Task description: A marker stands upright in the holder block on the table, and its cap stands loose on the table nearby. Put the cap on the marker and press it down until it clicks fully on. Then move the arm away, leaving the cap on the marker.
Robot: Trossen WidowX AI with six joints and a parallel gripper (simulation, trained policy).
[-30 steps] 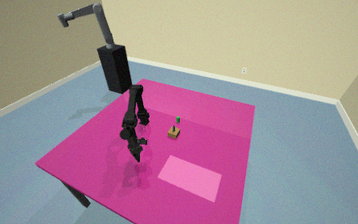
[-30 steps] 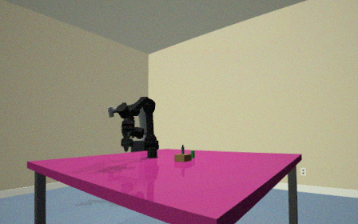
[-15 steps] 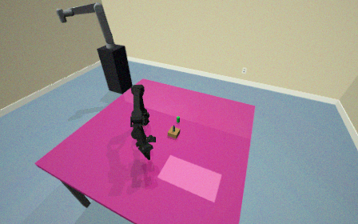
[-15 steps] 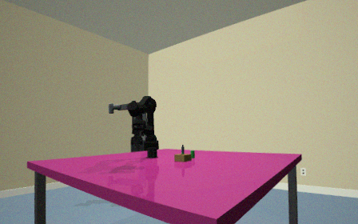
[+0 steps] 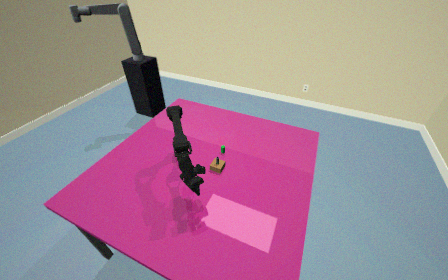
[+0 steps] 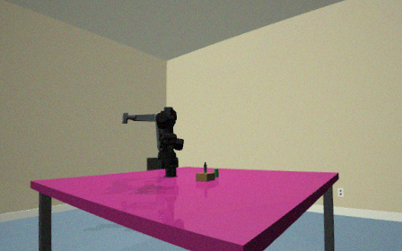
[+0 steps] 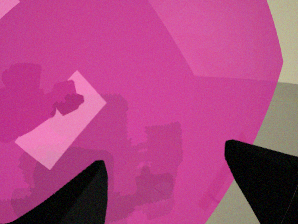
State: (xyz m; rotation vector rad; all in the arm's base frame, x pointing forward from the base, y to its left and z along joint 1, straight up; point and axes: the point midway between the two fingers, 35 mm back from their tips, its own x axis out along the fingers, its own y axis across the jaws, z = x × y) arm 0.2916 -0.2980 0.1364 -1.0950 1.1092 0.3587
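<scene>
Right now the green cap is 50 mm behind my gripper tip, 440 mm to the left of it and 80 mm below it. The rest, counted from my gripper tip: holder block (20 mm behind, 290 mm to the left, 90 mm below).
</scene>
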